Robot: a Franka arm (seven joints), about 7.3 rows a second.
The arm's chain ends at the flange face. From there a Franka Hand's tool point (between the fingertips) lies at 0.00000 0.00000 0.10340 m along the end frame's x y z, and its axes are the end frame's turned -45 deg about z.
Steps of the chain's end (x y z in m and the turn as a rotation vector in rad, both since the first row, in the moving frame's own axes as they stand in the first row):
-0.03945 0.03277 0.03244 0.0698 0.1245 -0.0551
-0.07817 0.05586 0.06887 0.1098 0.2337 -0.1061
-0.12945 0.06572 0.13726 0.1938 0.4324 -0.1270
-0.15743 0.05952 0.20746 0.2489 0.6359 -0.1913
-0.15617 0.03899 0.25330 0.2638 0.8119 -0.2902
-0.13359 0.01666 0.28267 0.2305 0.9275 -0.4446
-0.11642 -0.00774 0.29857 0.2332 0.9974 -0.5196
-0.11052 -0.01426 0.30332 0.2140 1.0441 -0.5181
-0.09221 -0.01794 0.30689 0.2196 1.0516 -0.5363
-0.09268 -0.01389 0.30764 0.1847 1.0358 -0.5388
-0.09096 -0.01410 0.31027 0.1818 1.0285 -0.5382
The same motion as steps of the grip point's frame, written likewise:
-0.03681 -0.00113 0.03139 -0.0387 0.1374 -0.0551
-0.06951 -0.00816 0.06545 -0.0876 0.2429 -0.1061
-0.09295 -0.03116 0.12588 -0.1687 0.4428 -0.1270
-0.09141 -0.04918 0.18434 -0.2737 0.6256 -0.1913
-0.06415 -0.05866 0.21811 -0.3876 0.7606 -0.2902
-0.02609 -0.05779 0.23966 -0.4929 0.8188 -0.4446
0.00760 -0.06434 0.25003 -0.5404 0.8702 -0.5196
0.01782 -0.06195 0.25115 -0.5870 0.8896 -0.5181
0.03409 -0.05272 0.25406 -0.5883 0.8989 -0.5363
0.02905 -0.04801 0.25677 -0.6018 0.8630 -0.5388
0.02997 -0.04687 0.26007 -0.5987 0.8558 -0.5382

